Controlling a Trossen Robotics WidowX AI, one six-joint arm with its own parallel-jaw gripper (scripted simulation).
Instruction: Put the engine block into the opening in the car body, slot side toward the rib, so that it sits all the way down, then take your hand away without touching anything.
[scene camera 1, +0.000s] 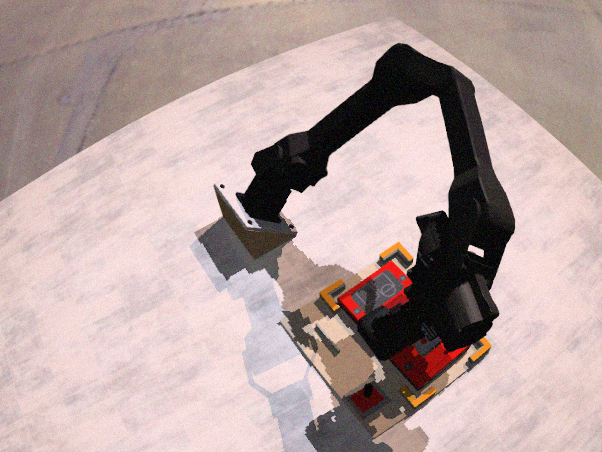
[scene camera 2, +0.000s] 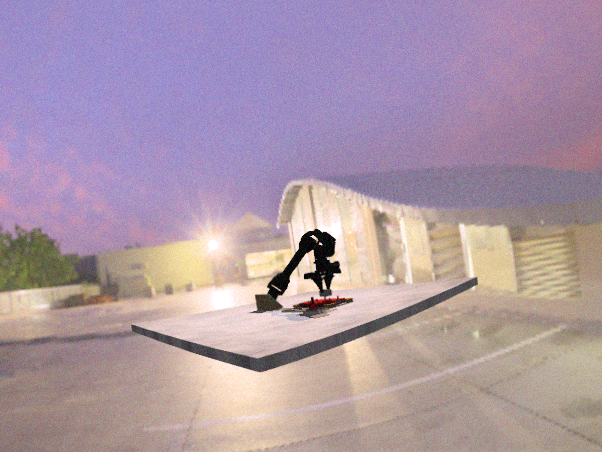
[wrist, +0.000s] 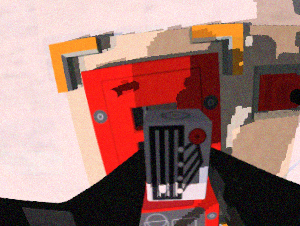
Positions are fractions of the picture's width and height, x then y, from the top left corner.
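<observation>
My gripper (scene camera 1: 0.70, 0.74), visible also in the wrist view (wrist: 0.58, 0.69), holds a grey engine block (wrist: 0.59, 0.63). A car body (scene camera 1: 0.64, 0.64) is in view too; the wrist view likewise shows the body (wrist: 0.40, 0.43).
</observation>
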